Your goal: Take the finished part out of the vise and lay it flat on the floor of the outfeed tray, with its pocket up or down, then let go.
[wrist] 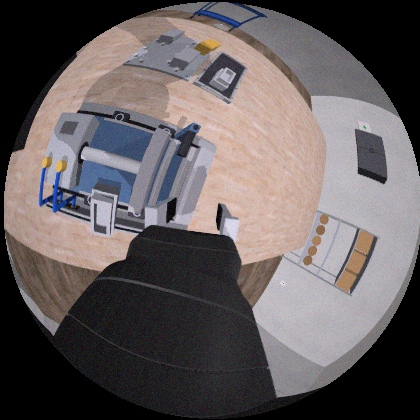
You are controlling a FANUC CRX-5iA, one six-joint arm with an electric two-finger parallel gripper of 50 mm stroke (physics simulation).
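Places are measured from the arm's base along level axes (x ahead, y left, z up), in centimetres.
Pixels of known places: gripper, fingertip midpoint: (195,208).
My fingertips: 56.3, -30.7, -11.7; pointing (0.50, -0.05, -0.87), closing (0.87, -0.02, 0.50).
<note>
Behind a point stands the place of what it marks, as x, y, z.
The grey and blue vise (150,170) {50.8, -26.5, -12.8} stands on the table at the left. The finished part cannot be told apart from the grey jaws and strips. A tray (235,65) {66.8, 7.8, -21.8} with a dark floor and pale rim lies farther back, right of the vise; a pale block (224,77) {62.7, -2.6, -19.8} with a raised outline is in it. My gripper (195,208) {56.3, -30.7, -11.7} is open and empty. Its left finger overlaps the vise's front right corner in the view, and its right finger shows against the table to the right. The black gripper body hides what lies below.
A grey plate (155,62) {46.8, -1.8, -21.6} with grey blocks and a yellow block (207,46) {55.8, 6.4, -18.1} lies behind the vise. A dark lever (187,142) {54.8, -22.8, -12.8} rises at the vise's right part. Blue hoses (57,187) {38.5, -27.7, -11.7} and an upright slotted box (103,215) {44.5, -32.1, -14.7} show at its front left. A rack with brown discs stands beyond the table.
</note>
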